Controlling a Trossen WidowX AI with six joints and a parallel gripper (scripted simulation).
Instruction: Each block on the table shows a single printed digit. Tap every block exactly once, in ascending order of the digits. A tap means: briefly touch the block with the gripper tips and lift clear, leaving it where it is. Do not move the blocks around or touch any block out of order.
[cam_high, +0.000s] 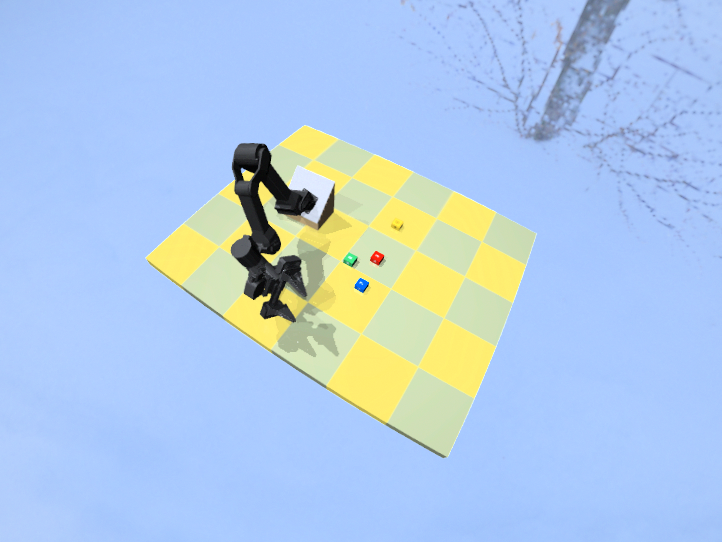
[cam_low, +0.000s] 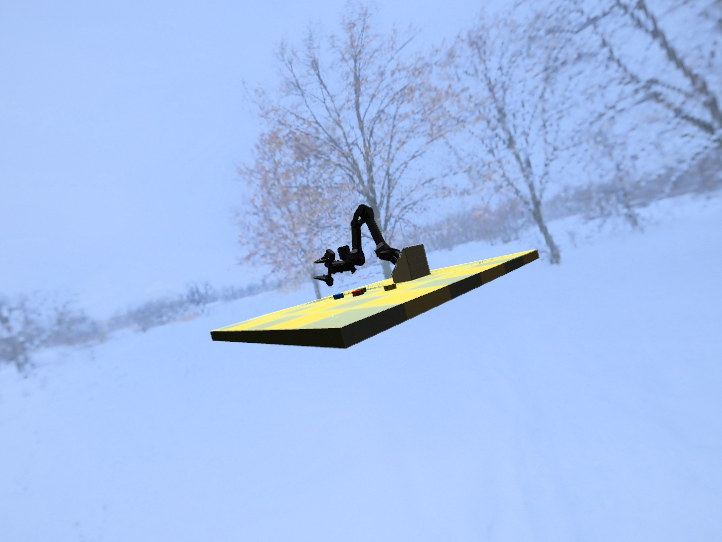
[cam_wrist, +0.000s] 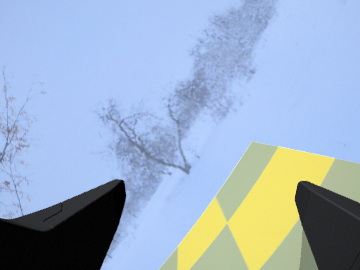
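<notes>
The green block is 28 cm to the left of my gripper tip, 14 cm below it and 5 cm behind it. Round my gripper tip: blue block (23 cm to the left, 14 cm below, 4 cm ahead); then red block (34 cm to the left, 14 cm below, 1 cm ahead); then yellow block (51 cm to the left, 14 cm below, 2 cm behind).
</notes>
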